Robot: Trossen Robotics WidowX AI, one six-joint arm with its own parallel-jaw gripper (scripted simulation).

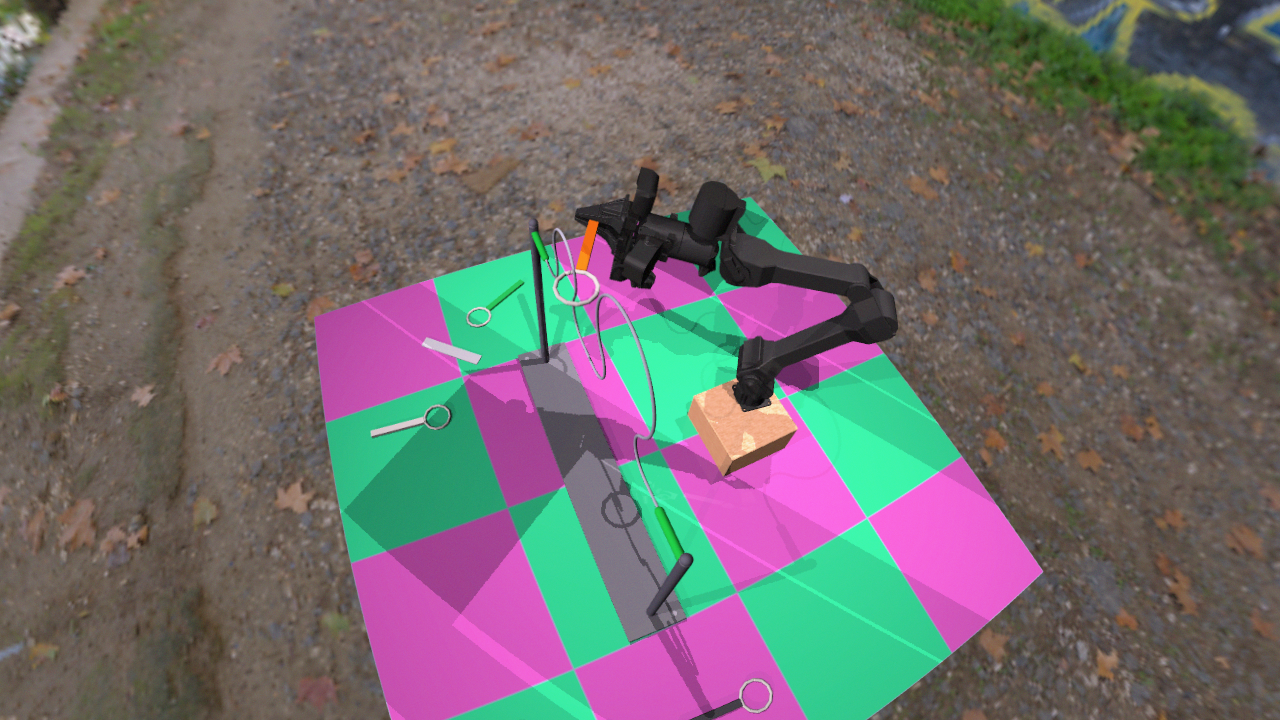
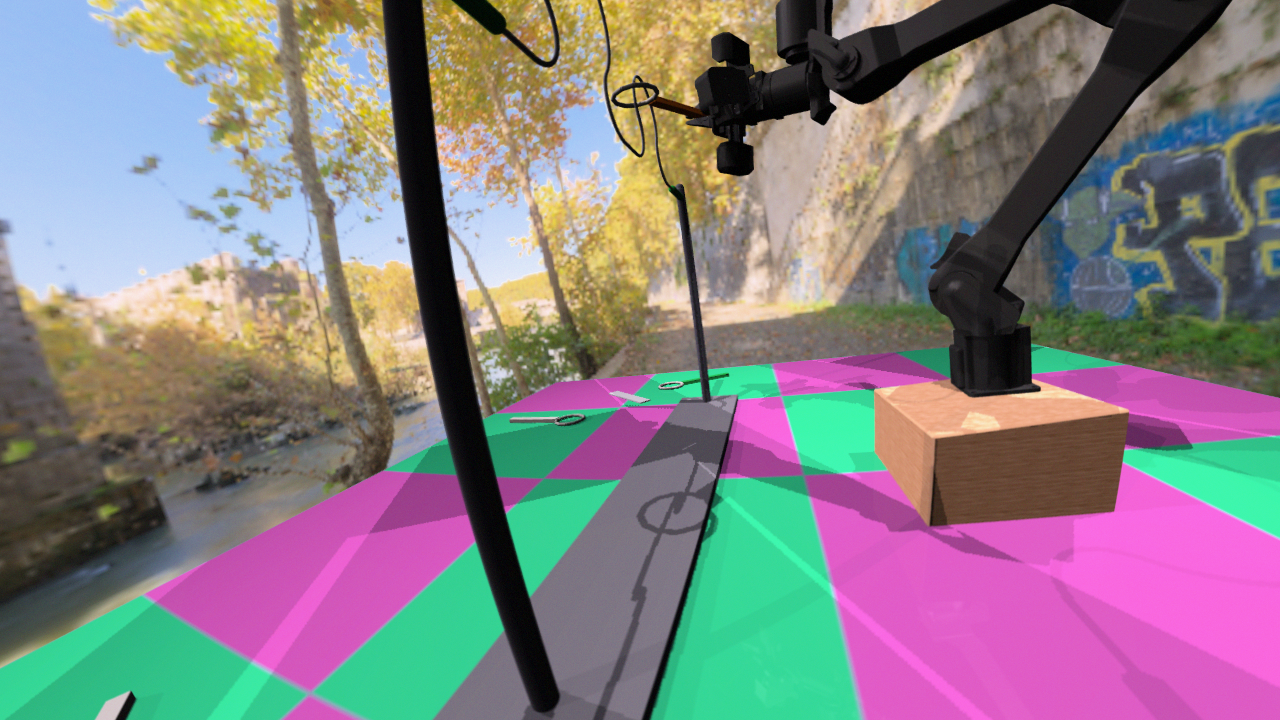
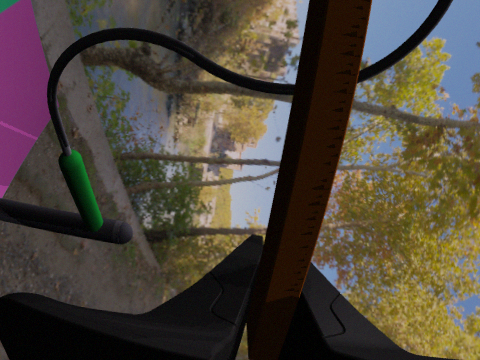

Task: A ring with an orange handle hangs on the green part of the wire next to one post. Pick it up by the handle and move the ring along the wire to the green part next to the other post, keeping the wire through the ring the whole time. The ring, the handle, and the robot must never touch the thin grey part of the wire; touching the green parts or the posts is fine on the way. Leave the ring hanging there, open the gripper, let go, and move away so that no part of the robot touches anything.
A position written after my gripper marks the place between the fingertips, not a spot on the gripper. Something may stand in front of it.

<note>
In view: my gripper (image 2: 687,120).
My gripper also shows in image 1 (image 1: 575,213) and in image 3 (image 3: 268,248).
</note>
